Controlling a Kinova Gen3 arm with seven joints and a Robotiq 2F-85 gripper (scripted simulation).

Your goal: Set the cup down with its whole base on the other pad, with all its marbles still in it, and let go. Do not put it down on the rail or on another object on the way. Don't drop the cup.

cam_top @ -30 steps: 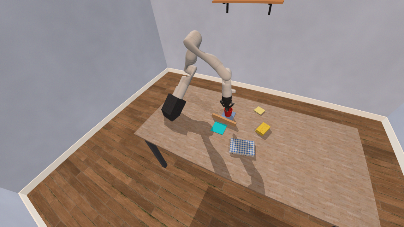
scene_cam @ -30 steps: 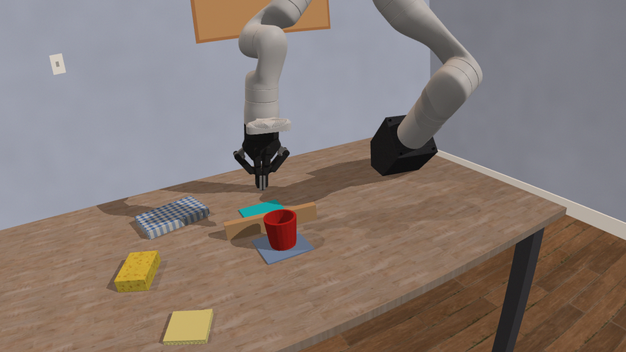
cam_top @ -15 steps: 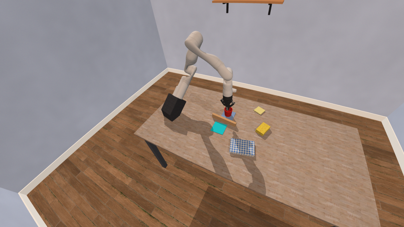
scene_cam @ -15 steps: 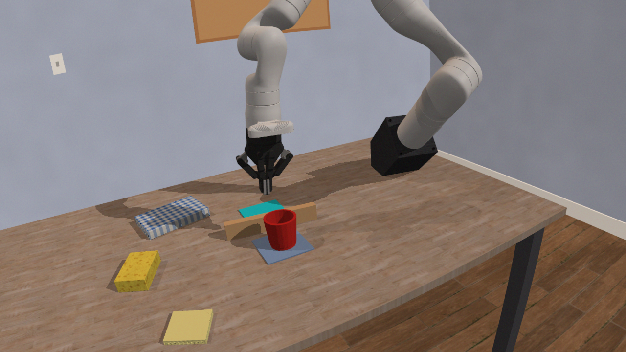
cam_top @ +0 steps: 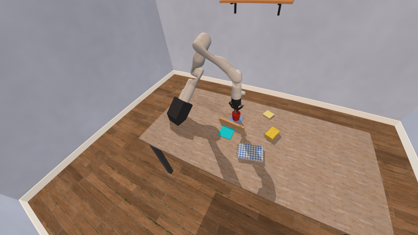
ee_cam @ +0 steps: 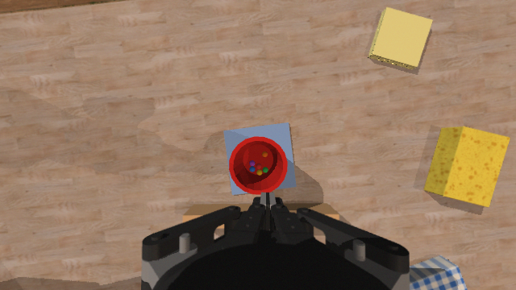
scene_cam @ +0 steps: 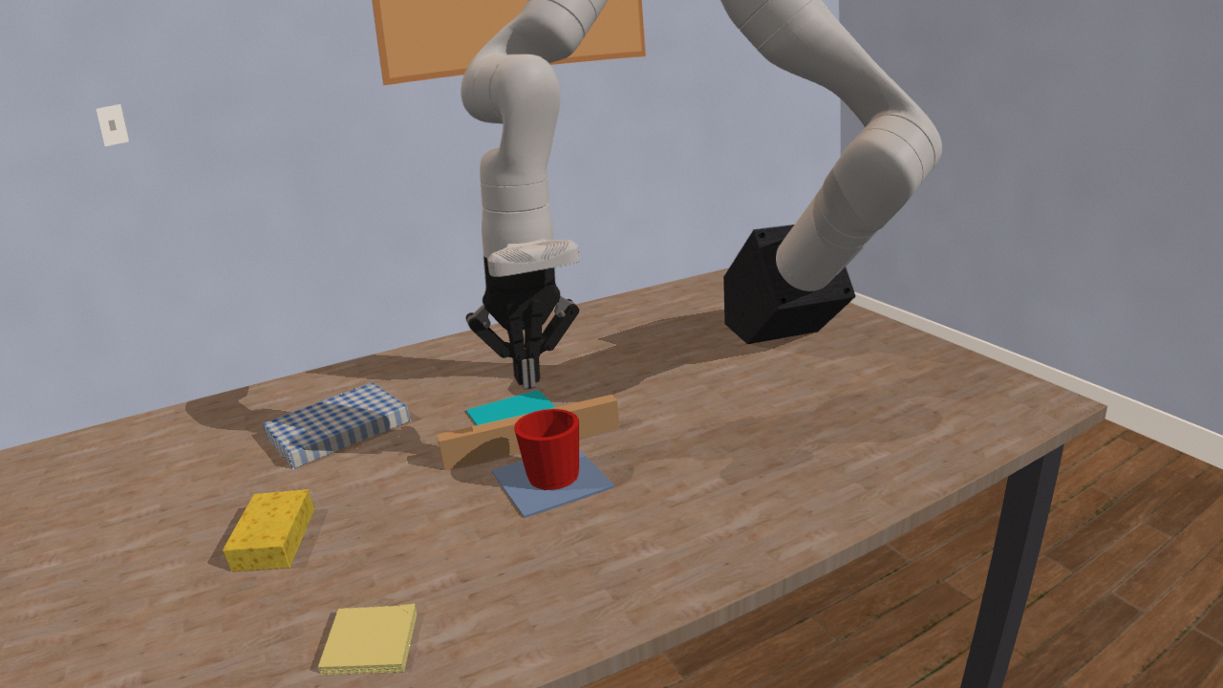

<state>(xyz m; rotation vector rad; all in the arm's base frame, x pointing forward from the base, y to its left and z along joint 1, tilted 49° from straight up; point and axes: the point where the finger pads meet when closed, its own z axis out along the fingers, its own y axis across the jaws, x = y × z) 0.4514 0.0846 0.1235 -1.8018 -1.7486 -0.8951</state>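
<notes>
Now: hand 1 cm past the red cup, 3 cm to the right of it and 11 cm above it. Also, from my hand: teal pad (15 cm to the right, 14 cm below); then wooden rail (6 cm to the right, 12 cm below); then grey-blue pad (1 cm behind, 3 cm to the left, 14 cm below).
</notes>
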